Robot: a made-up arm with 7 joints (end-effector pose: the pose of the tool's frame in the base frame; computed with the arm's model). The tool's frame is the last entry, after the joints.
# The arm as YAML. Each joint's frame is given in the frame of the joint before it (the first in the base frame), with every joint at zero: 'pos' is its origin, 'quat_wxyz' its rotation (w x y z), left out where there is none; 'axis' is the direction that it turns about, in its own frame. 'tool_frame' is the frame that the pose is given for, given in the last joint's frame.
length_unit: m
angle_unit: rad
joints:
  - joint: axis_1
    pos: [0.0, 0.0, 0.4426]
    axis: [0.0, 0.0, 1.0]
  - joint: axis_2
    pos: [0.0, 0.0, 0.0]
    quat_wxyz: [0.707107, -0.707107, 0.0, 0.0]
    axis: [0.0, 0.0, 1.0]
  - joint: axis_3
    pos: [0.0, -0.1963, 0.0]
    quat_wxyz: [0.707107, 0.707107, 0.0, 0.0]
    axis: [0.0, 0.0, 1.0]
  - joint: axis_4
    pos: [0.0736, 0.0, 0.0]
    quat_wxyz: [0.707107, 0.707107, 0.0, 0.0]
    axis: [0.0, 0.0, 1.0]
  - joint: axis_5
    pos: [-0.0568, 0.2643, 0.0]
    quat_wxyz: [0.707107, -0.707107, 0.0, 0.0]
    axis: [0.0, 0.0, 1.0]
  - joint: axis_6
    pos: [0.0, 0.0, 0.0]
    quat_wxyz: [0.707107, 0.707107, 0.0, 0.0]
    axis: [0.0, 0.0, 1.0]
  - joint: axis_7
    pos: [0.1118, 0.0, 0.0]
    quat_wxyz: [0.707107, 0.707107, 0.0, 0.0]
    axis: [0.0, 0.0, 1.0]
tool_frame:
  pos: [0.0, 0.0, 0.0]
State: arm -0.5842 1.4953 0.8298 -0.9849 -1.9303 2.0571 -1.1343
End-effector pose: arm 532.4 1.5 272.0 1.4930 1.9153 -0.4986
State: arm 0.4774 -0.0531 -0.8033 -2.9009 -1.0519 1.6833 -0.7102
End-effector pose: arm 223.0 -57.9 298.2 1.9329 1.3900 -1.7755
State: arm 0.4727 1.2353 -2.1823 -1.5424 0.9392 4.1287 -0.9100
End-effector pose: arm 272.0 -51.3 709.1 0.0401 0.2070 0.7989
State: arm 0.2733 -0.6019 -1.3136 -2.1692 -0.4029 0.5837 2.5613
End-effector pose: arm 131.7 -300.7 460.3 -0.0754 -1.9515 -1.1568
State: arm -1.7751 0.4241 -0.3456 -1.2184 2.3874 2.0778 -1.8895
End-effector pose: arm -266.1 -431.8 597.6 0.9732 -0.7185 1.8583
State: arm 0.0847 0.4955 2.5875 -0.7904 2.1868 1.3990 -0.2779
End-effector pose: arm 3.9 141.2 1011.4 1.2210 -0.8242 1.3979
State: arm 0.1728 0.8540 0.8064 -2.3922 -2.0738 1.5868 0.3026
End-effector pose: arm 88.7 288.2 223.1 0.8907 1.8559 0.2776
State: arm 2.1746 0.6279 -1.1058 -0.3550 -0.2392 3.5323 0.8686
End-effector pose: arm -170.4 232.8 800.2 -0.1249 -0.7483 -1.3445
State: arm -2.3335 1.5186 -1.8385 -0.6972 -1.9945 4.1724 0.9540
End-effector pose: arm -358.5 -136.9 451.5 -2.5063 0.9483 1.3538
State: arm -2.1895 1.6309 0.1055 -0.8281 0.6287 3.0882 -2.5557
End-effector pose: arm -314.3 -360.3 234.5 2.4784 -0.3653 -0.2402
